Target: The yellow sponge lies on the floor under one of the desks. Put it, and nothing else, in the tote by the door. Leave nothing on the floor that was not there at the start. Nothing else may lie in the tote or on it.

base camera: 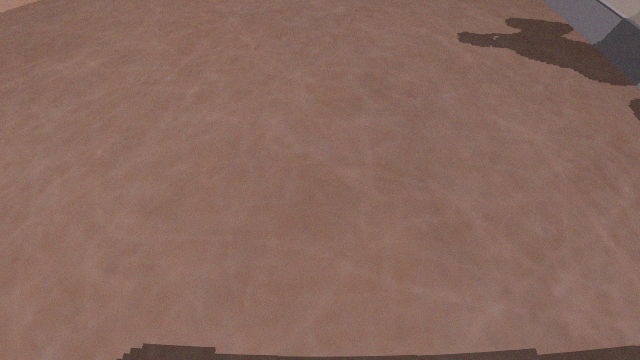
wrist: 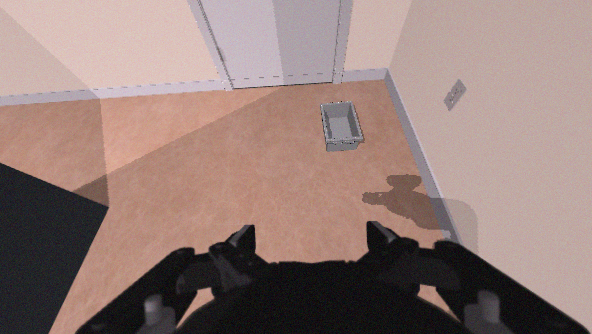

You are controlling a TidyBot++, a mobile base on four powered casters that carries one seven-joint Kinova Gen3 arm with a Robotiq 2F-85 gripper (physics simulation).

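Places are measured from the arm's base along level axes (x ahead, y left, z up), in metres.
Where they show: gripper, fingertip midpoint: (wrist: 310, 235).
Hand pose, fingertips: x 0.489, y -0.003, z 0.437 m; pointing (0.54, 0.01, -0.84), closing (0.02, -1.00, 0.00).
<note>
After its pixels a point has its place.
The grey tote (wrist: 342, 145) @(x 1.161, y -0.205, z -0.345 m) stands on the floor in front of the door, right of centre in the wrist view; its inside shows and looks empty. My gripper (wrist: 310, 235) @(x 0.489, y -0.004, z 0.437 m) is open, with no object between its fingers, and the tote is well beyond it. The yellow sponge does not show in either view. The tote does not show in the base camera view.
The door (wrist: 260, 40) @(x 1.788, y 0.275, z -0.050 m) is in the far wall. A right wall with an outlet (wrist: 455, 95) @(x 1.128, y -0.612, z 0.011 m) meets it at a corner behind the tote. A dark panel (wrist: 40, 240) @(x 0.607, y 1.107, z -0.183 m) stands at the left. A skirting board (base camera: 580, 17) @(x 0.945, y -0.610, z -0.366 m) (wrist: 417, 145) @(x 1.127, y -0.607, z -0.323 m) edges the right wall; the arm's shadow falls beside it.
</note>
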